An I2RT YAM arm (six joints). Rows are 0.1 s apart.
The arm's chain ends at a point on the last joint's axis. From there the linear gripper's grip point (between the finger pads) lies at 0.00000 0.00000 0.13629 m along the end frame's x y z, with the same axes.
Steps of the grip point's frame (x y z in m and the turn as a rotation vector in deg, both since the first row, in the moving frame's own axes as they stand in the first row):
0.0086, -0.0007, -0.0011, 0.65, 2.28, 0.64
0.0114, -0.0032, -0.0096, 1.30, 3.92, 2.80
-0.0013, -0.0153, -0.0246, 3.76, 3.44, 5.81
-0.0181, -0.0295, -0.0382, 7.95, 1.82, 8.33
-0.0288, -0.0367, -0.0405, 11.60, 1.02, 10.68
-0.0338, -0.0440, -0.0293, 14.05, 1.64, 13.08
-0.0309, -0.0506, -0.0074, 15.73, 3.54, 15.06
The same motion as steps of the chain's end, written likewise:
0.0032, 0.0008, -0.0010, 0.65, 2.28, 0.64
0.0020, -0.0003, -0.0092, 1.30, 3.92, 2.80
-0.0099, -0.0068, -0.0241, 3.76, 3.44, 5.81
-0.0238, -0.0110, -0.0368, 7.95, 1.82, 8.33
-0.0338, -0.0097, -0.0377, 11.60, 1.02, 10.68
-0.0414, -0.0116, -0.0252, 14.05, 1.64, 13.08
-0.0440, -0.0152, -0.0021, 15.73, 3.54, 15.06

